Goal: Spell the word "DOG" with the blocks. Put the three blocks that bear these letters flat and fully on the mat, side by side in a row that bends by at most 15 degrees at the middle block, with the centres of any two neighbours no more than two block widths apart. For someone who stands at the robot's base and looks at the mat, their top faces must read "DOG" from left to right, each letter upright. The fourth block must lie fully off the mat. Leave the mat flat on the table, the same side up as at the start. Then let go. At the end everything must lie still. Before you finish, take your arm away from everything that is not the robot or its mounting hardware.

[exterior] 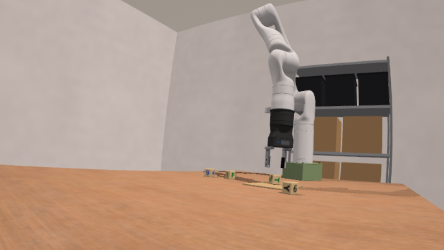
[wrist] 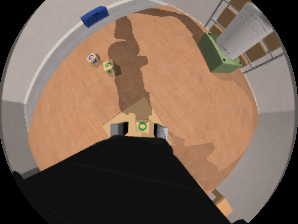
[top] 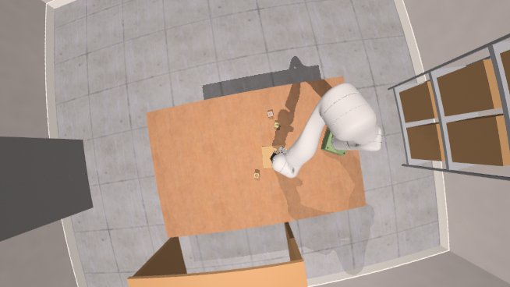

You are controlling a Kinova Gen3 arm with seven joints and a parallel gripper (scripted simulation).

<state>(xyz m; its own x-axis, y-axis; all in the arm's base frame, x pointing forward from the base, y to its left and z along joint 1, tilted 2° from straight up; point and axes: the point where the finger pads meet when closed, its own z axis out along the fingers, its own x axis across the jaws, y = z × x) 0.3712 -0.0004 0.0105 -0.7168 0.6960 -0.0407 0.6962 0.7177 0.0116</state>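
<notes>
The wooden block is 60 mm below my hand. From my hand the other things lie so: green-lettered block: 30 mm behind, 180 mm to the right, 60 mm below; then tan mat: 30 mm ahead, 10 mm to the left, 70 mm below; then blue-lettered block: 10 mm behind, 260 mm to the right, 60 mm below.
</notes>
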